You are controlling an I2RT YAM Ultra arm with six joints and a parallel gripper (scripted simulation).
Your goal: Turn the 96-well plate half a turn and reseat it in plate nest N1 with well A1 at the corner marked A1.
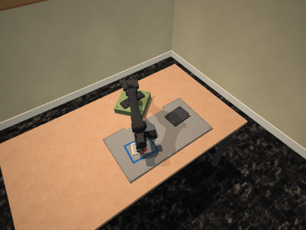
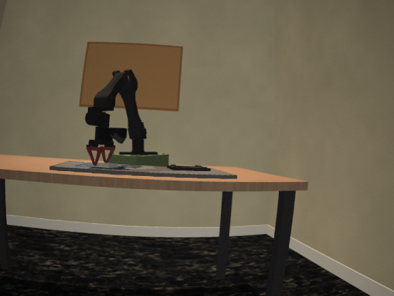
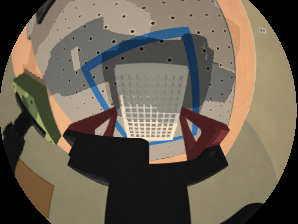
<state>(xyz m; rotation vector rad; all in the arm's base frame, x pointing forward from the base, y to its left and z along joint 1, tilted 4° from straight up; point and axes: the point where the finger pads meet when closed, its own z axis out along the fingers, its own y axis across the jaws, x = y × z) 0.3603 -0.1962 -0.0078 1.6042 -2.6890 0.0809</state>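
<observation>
The white 96-well plate is 1 cm below my hand. Round my hand: black plate nest N1: 38 cm to the left, 4 cm behind, 1 cm below.
</observation>
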